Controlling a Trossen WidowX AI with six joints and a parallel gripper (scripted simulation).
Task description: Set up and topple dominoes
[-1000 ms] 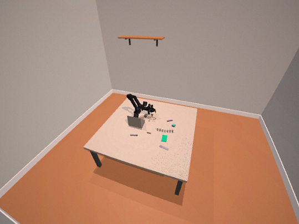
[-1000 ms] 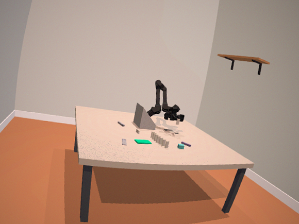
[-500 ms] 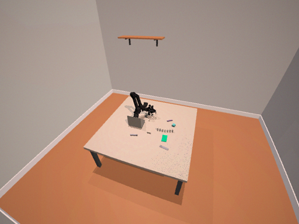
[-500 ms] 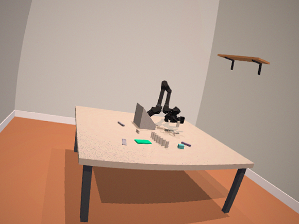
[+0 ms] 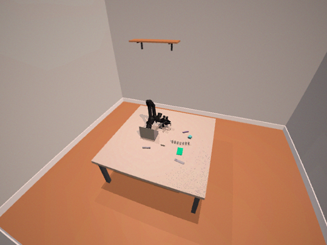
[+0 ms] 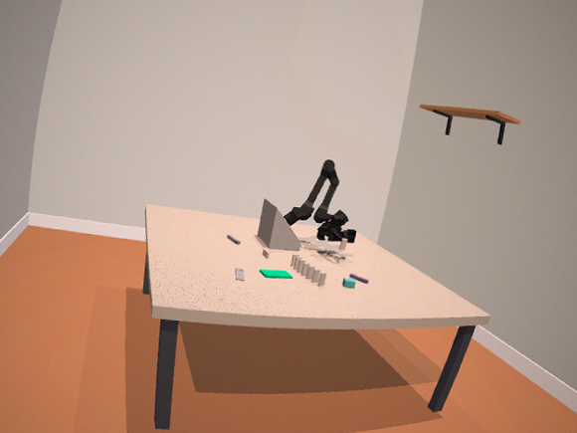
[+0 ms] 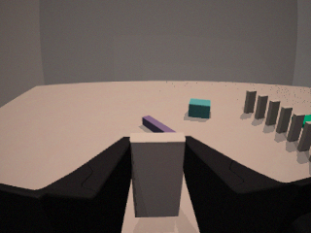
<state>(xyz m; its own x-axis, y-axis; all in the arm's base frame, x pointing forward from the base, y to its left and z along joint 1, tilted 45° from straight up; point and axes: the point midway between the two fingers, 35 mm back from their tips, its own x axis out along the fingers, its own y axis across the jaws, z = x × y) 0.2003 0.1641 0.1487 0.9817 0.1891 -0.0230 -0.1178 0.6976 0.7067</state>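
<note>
Now: the purple bar 220 mm ahead of my gripper tip, 10 mm to the left of it and 100 mm below it. From my gripper tip the other things lie so: green flat card: 270 mm ahead, 350 mm to the right, 100 mm below; then teal block: 300 mm ahead, 60 mm to the right, 90 mm below.
</note>
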